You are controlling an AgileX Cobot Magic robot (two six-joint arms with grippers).
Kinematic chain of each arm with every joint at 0, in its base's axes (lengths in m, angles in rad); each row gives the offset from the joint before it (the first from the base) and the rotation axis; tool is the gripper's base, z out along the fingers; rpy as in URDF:
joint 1: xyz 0 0 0.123 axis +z
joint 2: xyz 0 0 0 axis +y
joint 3: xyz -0.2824 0 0.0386 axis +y
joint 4: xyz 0.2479 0 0.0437 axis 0.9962 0 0.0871
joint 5: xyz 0 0 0 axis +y
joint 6: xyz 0.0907 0 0.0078 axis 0.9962 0 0.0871
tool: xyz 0 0 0 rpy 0 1.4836 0
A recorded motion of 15 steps. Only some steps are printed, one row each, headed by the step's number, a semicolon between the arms.
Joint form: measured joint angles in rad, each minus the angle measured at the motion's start. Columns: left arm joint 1, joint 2, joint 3, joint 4, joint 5, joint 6; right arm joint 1, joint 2, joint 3, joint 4, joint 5, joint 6.
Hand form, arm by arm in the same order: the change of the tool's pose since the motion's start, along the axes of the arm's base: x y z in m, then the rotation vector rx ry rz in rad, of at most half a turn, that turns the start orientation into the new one. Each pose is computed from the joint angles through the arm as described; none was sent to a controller.
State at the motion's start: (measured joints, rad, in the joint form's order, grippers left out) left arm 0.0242 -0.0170 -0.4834 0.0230 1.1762 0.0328; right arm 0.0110 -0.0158 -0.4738 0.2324 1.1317 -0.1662
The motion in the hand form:
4: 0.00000 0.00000 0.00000 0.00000 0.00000 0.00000; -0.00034 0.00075 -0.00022 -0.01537 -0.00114 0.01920
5: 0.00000 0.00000 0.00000 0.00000 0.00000 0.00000; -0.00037 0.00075 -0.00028 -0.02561 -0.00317 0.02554
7: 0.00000 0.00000 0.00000 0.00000 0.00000 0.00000; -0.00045 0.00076 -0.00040 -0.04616 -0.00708 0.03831
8: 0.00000 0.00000 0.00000 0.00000 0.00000 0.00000; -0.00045 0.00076 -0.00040 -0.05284 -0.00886 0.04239
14: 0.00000 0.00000 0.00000 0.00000 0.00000 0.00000; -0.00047 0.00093 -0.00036 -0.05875 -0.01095 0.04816
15: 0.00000 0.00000 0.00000 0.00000 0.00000 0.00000; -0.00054 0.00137 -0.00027 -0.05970 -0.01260 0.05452
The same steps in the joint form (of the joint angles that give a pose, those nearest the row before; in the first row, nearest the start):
4: 0.0000 0.0000 0.0000 0.0000 0.0000 0.0000; -0.0001 0.0000 0.0000 0.0088 0.0048 -0.0266
5: 0.0000 0.0000 0.0000 0.0000 0.0000 0.0000; 0.0000 0.0000 0.0000 0.0088 0.0055 -0.0387
7: 0.0000 0.0000 0.0000 0.0000 0.0000 0.0000; 0.0001 0.0000 0.0000 0.0087 0.0071 -0.0631
8: 0.0000 0.0000 0.0000 0.0000 0.0000 0.0000; 0.0000 0.0000 0.0000 0.0087 0.0071 -0.0711
14: 0.0000 0.0000 0.0000 0.0000 0.0000 0.0000; 0.0000 0.0000 0.0000 0.0109 0.0071 -0.0804
15: 0.0000 0.0000 0.0000 0.0000 0.0000 0.0000; 0.0000 0.0000 0.0000 0.0163 0.0071 -0.0871

